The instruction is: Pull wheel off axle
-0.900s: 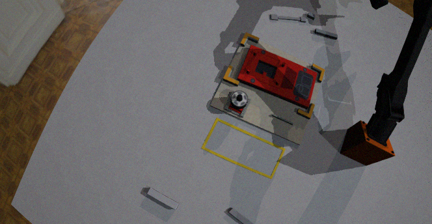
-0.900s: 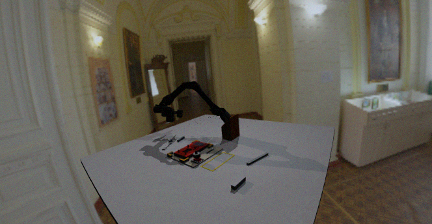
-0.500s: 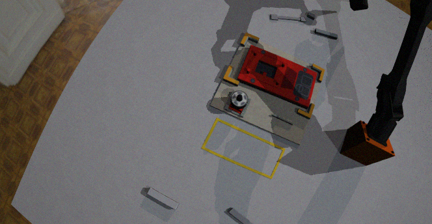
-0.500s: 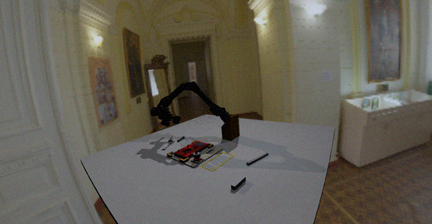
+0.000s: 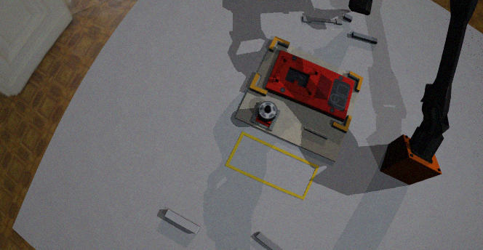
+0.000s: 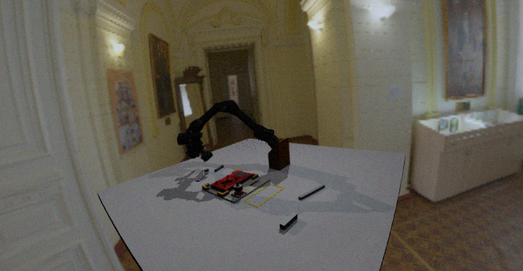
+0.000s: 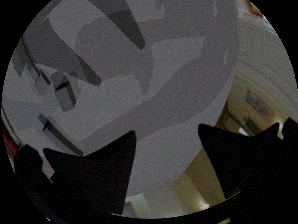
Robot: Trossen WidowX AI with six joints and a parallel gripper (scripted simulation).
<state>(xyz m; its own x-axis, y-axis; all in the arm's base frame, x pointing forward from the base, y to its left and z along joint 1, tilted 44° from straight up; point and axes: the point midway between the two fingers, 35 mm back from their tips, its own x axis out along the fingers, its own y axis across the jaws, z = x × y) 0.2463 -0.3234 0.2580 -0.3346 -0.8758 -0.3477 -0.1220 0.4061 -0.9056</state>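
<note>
My gripper tip is 470 mm to the right of the grey wheel, 130 mm short of it and 10 mm above it.
</note>
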